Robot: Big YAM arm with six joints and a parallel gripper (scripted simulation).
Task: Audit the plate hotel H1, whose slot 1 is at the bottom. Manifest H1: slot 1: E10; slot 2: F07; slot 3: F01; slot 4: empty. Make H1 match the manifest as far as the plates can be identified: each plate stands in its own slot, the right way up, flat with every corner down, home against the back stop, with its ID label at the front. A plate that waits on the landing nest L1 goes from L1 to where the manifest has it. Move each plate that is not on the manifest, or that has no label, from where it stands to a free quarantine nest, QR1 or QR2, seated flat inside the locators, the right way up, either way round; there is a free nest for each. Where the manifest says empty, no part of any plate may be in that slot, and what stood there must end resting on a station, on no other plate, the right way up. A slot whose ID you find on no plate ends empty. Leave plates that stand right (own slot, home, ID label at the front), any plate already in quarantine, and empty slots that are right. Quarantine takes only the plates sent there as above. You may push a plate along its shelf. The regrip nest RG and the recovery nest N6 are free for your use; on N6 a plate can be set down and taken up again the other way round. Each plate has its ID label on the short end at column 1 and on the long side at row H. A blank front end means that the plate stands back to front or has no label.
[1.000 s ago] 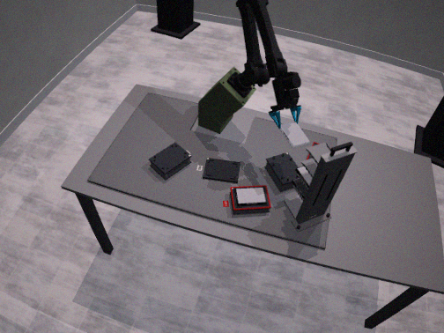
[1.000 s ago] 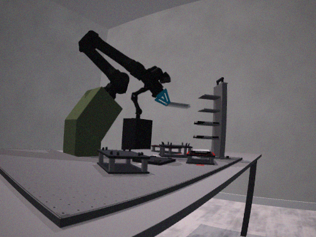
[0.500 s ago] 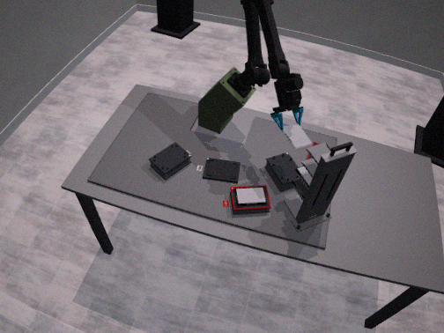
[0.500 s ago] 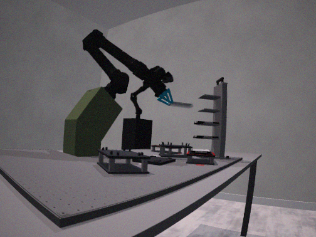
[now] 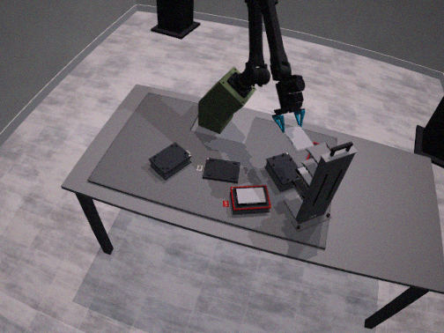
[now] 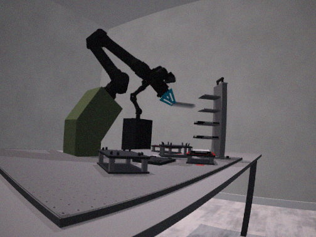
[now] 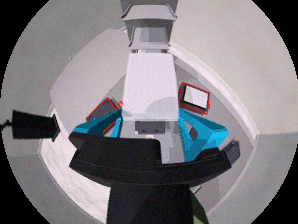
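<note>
My gripper is now 4 cm short of the white-topped plate, 4 cm to the right of it and 1 cm above it. From my hand the other things lie so: plate hotel H1: 18 cm ahead, 22 cm to the left, 8 cm below; red-framed nest: 16 cm behind, 16 cm to the left, 25 cm below.
</note>
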